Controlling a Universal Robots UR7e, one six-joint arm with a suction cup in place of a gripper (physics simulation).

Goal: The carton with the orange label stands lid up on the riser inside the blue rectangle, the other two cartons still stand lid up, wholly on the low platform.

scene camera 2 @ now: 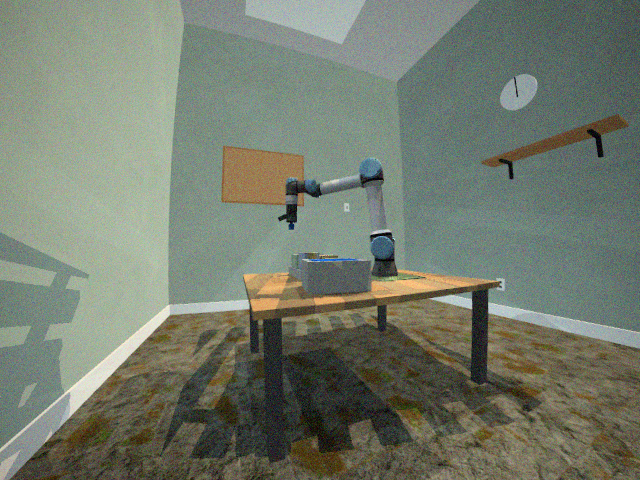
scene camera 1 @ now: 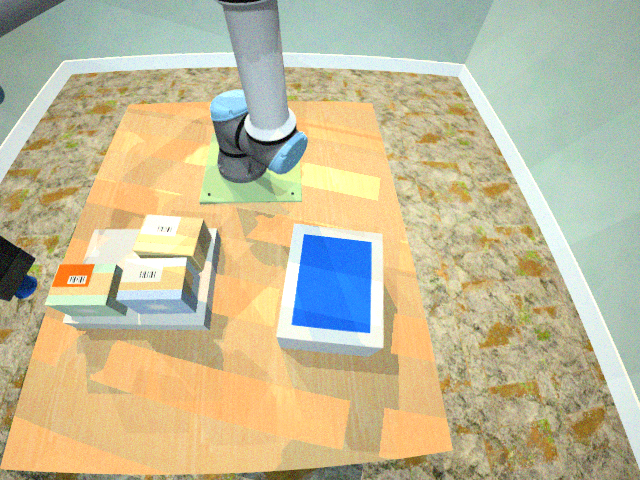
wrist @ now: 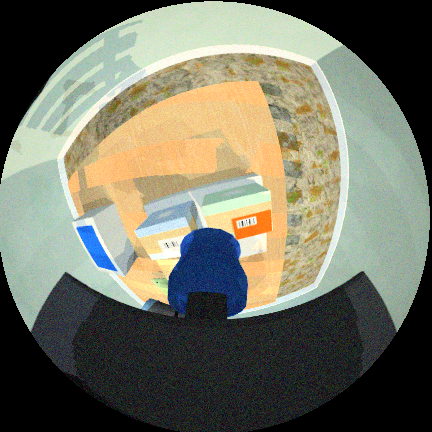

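Seen in the pictures: hand at its tool point: [scene camera 2: 291, 229] [scene camera 1: 25, 287] [wrist: 209, 253]; arm's base at its link origin: [scene camera 2: 384, 274] [scene camera 1: 243, 164].
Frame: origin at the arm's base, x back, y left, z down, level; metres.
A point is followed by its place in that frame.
The orange-label carton [scene camera 1: 111, 291] {x -0.478, y -0.129, z -0.113 m} [wrist: 215, 206] {x -0.507, y -0.150, z -0.122 m} stands lid up at the front left of the low platform [scene camera 1: 111, 245] {x -0.351, y -0.237, z -0.041 m} [wrist: 255, 245] {x -0.343, y -0.264, z -0.041 m}, its sides green. A blue-sided carton [scene camera 1: 155, 299] {x -0.482, y -0.020, z -0.137 m} [wrist: 167, 220] {x -0.491, y -0.060, z -0.135 m} with a white label stands lid up beside it. A yellow carton [scene camera 1: 173, 244] {x -0.357, y -0.037, z -0.121 m} with a white label stands lid up behind that one; in the wrist view it is largely hidden. The riser [scene camera 1: 286, 304] {x -0.441, y 0.223, z -0.113 m} [scene camera 2: 336, 279] {x -0.389, y 0.411, z -0.044 m} [wrist: 114, 232] {x -0.412, y 0.212, z -0.048 m} stands apart at the right, the blue rectangle [scene camera 1: 333, 284] {x -0.386, y 0.309, z -0.113 m} [wrist: 95, 247] {x -0.387, y 0.290, z -0.113 m} on its top bare. My suction cup [scene camera 1: 25, 286] [scene camera 2: 291, 226] [wrist: 210, 245] hangs high above the cartons, holding nothing.
The wooden table [scene camera 1: 217, 408] {x -0.649, y 0.113, z 0.007 m} [scene camera 2: 434, 283] {x 0.097, y 0.323, z 0.007 m} carries the platform, the riser and the green base plate [scene camera 1: 248, 193] {x -0.107, y 0.045, z 0.000 m} of the arm. The arm's base [scene camera 1: 241, 167] {x -0.061, y 0.020, z -0.054 m} [scene camera 2: 384, 266] {x -0.028, y 0.059, z -0.055 m} stands behind the platform and riser. A wall shelf [scene camera 2: 558, 142] is far off at the right in scene camera 2.
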